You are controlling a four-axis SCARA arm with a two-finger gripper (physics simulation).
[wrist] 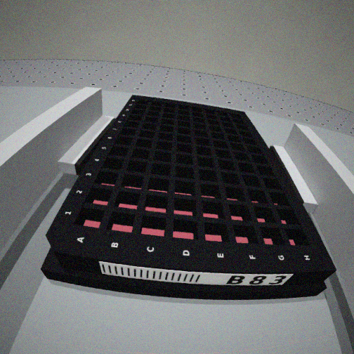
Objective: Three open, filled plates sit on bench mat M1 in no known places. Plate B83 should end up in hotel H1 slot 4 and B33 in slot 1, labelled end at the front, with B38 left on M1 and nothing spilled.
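Plate B83 [182, 187] is a black open well plate, seen from above its labelled end. The white label with bars and the text B83 faces the camera, and pink liquid shows in the nearer wells. My gripper [196, 120] is shut on the plate, with one pad against each long side. The plate looks level, and no spilled liquid shows. Whether its underside touches the pale grey surface [175, 325] below cannot be told. Plates B33 and B38 and hotel H1 do not show in the wrist view.
A grey bench top [150, 77] with rows of small holes lies beyond the far end of the plate, with a plain beige-grey background above it. The pale surface extends under and in front of the plate, with dark finger shadows along both sides.
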